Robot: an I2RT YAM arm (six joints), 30 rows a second.
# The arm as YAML. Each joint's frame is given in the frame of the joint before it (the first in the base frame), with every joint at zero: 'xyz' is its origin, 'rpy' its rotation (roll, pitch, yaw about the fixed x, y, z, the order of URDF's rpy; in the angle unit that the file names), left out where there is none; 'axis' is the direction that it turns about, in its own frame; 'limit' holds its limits. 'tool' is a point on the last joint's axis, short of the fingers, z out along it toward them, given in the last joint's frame.
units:
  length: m
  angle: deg
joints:
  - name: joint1
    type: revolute
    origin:
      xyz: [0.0, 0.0, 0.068]
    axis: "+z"
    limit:
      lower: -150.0
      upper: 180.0
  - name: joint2
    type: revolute
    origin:
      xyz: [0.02, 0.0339, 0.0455]
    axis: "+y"
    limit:
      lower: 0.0
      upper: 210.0
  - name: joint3
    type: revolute
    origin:
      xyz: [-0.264, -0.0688, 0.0]
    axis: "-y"
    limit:
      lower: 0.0
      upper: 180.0
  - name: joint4
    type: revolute
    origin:
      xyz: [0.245, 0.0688, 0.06]
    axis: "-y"
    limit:
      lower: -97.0
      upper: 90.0
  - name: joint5
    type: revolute
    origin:
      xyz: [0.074, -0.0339, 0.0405]
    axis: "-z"
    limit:
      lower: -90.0
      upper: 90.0
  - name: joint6
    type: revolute
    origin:
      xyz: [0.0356, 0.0, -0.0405]
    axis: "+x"
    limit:
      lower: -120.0
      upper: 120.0
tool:
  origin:
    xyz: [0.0, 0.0, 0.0]
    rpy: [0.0, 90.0, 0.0]
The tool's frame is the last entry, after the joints.
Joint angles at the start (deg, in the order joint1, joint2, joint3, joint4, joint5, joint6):
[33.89 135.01 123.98 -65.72 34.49 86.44]
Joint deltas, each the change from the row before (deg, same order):
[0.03 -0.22 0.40 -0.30 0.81 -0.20]
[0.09 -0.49 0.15 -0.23 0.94 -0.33]
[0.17 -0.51 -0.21 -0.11 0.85 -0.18]
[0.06 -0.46 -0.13 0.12 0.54 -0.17]
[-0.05 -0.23 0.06 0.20 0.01 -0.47]
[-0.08 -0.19 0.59 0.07 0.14 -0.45]
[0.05 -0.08 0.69 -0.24 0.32 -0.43]
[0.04 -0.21 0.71 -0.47 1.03 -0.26]
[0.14 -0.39 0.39 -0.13 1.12 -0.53]
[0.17 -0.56 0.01 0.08 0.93 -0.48]
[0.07 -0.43 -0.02 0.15 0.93 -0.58]
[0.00 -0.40 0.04 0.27 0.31 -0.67]
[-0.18 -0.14 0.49 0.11 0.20 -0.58]
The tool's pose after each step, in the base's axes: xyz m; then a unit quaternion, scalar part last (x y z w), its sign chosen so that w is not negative. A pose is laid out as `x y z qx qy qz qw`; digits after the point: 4 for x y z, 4 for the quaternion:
0.4114 0.2519 0.2154 0.4493 0.8335 -0.0526 0.3171
0.4103 0.2515 0.2203 0.4468 0.8317 -0.0544 0.3251
0.4086 0.2515 0.2237 0.4444 0.8302 -0.0568 0.3318
0.4077 0.2512 0.2270 0.4435 0.8285 -0.0562 0.3372
0.4079 0.2508 0.2292 0.4415 0.8290 -0.0543 0.3388
0.4087 0.2505 0.2337 0.4406 0.8282 -0.0503 0.3428
0.4088 0.2508 0.2377 0.4381 0.8278 -0.0491 0.3469
0.4084 0.2504 0.2430 0.4368 0.8248 -0.0512 0.3555
0.4074 0.2505 0.2483 0.4332 0.8222 -0.0528 0.3653
0.4058 0.2506 0.2533 0.4299 0.8201 -0.0534 0.3738
0.4050 0.2502 0.2570 0.4265 0.8181 -0.0554 0.3818
0.4046 0.2497 0.2607 0.4234 0.8177 -0.0541 0.3862
0.4056 0.2485 0.2644 0.4222 0.8166 -0.0524 0.3900

